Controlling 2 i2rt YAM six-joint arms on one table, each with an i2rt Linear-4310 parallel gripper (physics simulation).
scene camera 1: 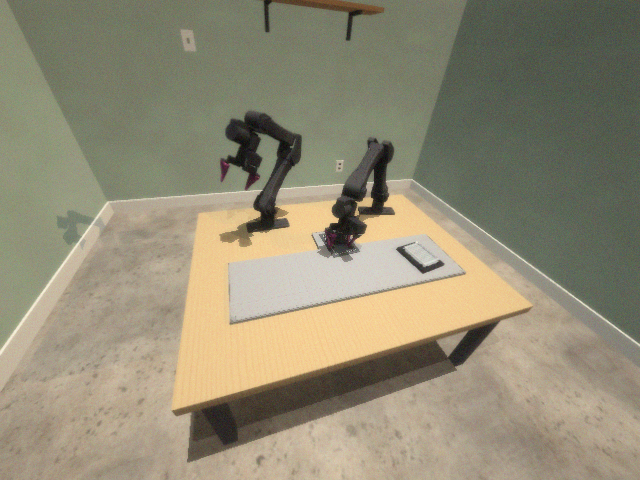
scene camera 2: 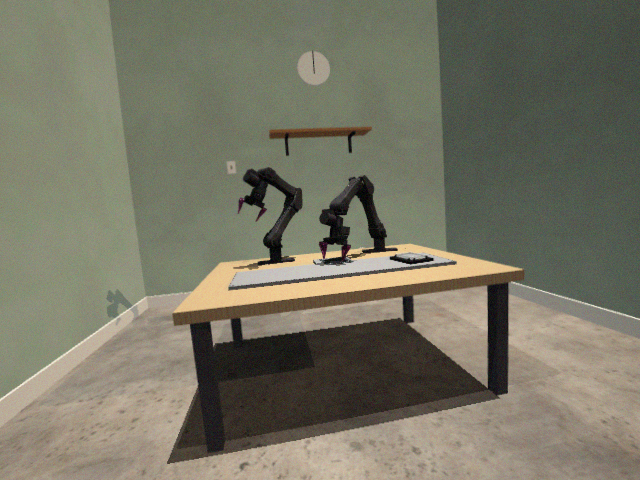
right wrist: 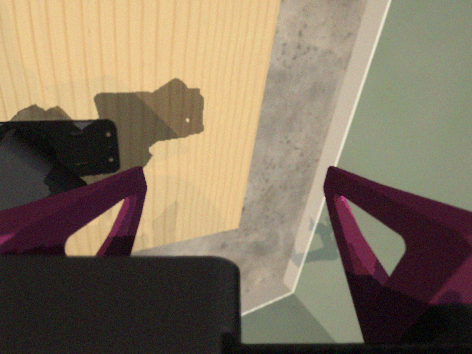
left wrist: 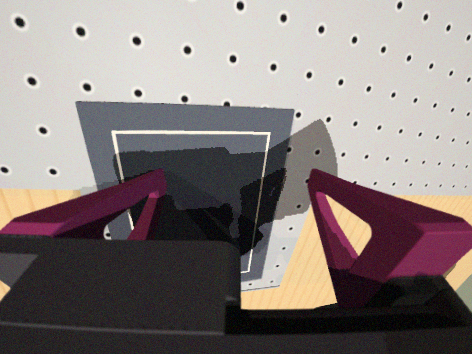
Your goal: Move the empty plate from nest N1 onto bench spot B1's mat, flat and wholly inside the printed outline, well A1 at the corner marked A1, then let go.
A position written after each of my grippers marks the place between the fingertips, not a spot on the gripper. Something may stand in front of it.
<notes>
My left gripper (left wrist: 237, 177) is open and touches a dark pad with printed outline (left wrist: 223, 165). My right gripper (right wrist: 235, 176) is open, with nothing in its grasp.
</notes>
